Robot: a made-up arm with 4 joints.
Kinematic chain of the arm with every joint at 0, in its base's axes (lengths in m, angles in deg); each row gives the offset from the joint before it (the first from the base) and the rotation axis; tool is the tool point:
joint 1: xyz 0 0 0.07 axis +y
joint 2: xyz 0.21 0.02 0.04 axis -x
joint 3: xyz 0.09 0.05 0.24 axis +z
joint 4: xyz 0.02 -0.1 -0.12 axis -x
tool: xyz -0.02 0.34 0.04
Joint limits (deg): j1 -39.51..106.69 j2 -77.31..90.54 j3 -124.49..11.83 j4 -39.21..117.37
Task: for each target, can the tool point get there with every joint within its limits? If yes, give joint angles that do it. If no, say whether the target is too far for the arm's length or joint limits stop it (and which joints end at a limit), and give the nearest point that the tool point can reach.
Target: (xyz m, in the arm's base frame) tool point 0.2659 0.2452 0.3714
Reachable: yes | joints -15.33 -27.76 -8.81 17.71
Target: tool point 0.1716 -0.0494 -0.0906
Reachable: yes | joints -3.54 25.89 -81.65 103.44
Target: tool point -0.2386 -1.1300 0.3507
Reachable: no: too far | nearest point 0.0180 -0.2963 0.4751 | short by 0.881 m
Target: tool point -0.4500 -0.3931 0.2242
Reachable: no: joint limits stop it (at a limit: joint 1, joint 3, joint 4) | nearest point -0.1944 -0.1464 0.0051 | short by 0.417 m
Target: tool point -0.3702 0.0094 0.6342
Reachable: no: joint limits stop it (at a limit: joint 1, joint 3, joint 4) | nearest point -0.0767 0.0131 0.5901 | short by 0.297 m
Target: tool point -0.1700 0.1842 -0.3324
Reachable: yes | joints 88.82 66.24 -24.59 16.40
